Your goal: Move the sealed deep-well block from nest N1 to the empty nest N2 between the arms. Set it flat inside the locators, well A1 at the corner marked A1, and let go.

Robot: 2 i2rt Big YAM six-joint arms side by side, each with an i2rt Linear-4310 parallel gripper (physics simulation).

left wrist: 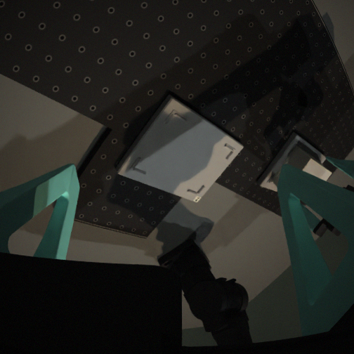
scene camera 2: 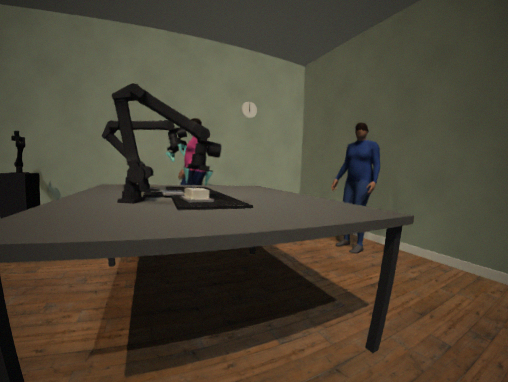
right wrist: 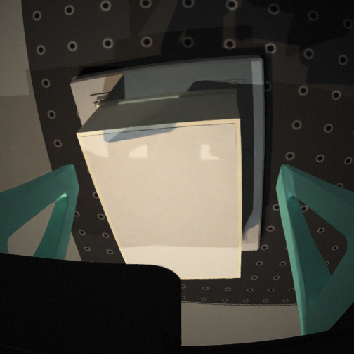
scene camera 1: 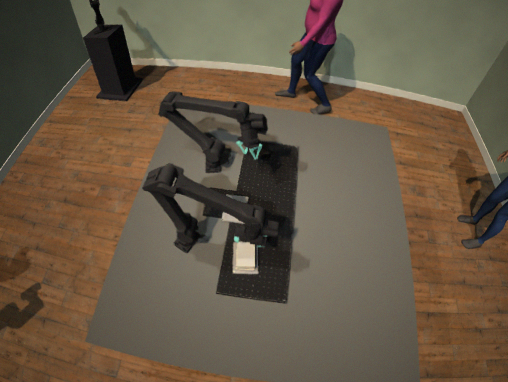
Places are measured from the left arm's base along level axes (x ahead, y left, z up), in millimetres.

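Pixels of known places: left gripper, between the fingertips: [scene camera 2: 178,159] [scene camera 1: 250,156]; right gripper, between the fingertips: [scene camera 2: 196,184] [scene camera 1: 248,243]; left arm's base, origin of its link: [scene camera 2: 143,190] [scene camera 1: 213,164]; right arm's base, origin of its link: [scene camera 2: 131,201] [scene camera 1: 187,240].
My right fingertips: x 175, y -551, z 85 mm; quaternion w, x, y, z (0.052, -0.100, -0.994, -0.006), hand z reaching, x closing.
For each thing: its middle in the pictures, then the offset to it from my right fingertips. "spot": a spot on its surface instead. Level surfaces: height alone.
- sealed deep-well block, middle of its body: [scene camera 1: 245,255] [scene camera 2: 196,193] dx -14, dy -44, dz -39 mm
- nest N1, middle of its body: [scene camera 1: 245,257] [scene camera 2: 196,198] dx -14, dy -44, dz -65 mm
- Nest N2, a spot on its surface: [scene camera 1: 232,218] spot: dx -70, dy +172, dz -60 mm
- black perforated board, height of its surface: dz -72 mm
- grey table, height of its surface: dz -85 mm
The sealed deep-well block [scene camera 1: 245,254] [scene camera 2: 197,193] [right wrist: 175,200], a cream box, sits on nest N1 [scene camera 2: 200,200] [right wrist: 200,71], a pale plate. My right gripper [scene camera 1: 248,242] [scene camera 2: 197,182] [right wrist: 177,175] is open above the block, whose top shows between its fingers in the right wrist view; no finger visibly touches it. Nest N2 [scene camera 1: 232,218] [left wrist: 185,145] is a bare pale plate with raised corner locators; a small corner marking [left wrist: 197,199] is too small to read. My left gripper [scene camera 1: 250,153] [left wrist: 177,175] is open and empty, raised over the board beyond N2.
Both nests stand on a black perforated board [scene camera 1: 254,291] [scene camera 2: 232,201] on the grey table [scene camera 1: 350,250] [scene camera 2: 300,212]. The right forearm passes over part of N2 in scene camera 1. A person in pink [scene camera 1: 322,25] stands at the table's far edge, and one in blue [scene camera 2: 361,167] stands further off.
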